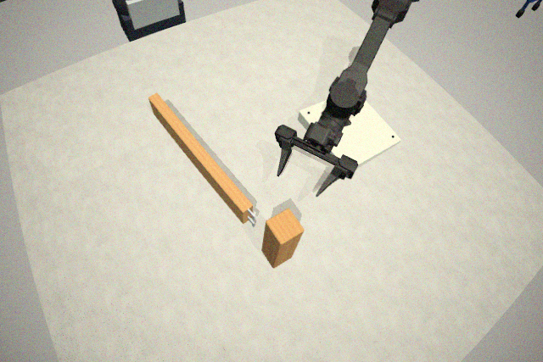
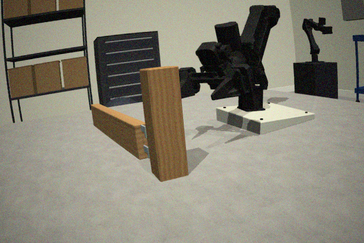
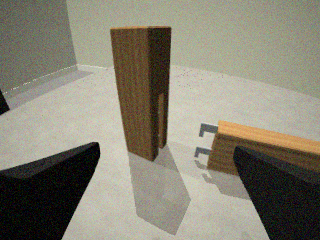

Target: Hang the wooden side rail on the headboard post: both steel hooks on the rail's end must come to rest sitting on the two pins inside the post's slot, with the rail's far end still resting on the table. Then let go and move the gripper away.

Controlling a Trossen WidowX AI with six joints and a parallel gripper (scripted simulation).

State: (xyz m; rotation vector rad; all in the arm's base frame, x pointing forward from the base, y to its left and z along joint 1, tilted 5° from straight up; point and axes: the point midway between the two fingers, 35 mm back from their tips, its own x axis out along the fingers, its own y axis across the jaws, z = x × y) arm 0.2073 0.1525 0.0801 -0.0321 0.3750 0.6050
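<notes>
My gripper tip is 80 mm short of the headboard post, 90 mm to the right of it and 30 mm above it.
</notes>
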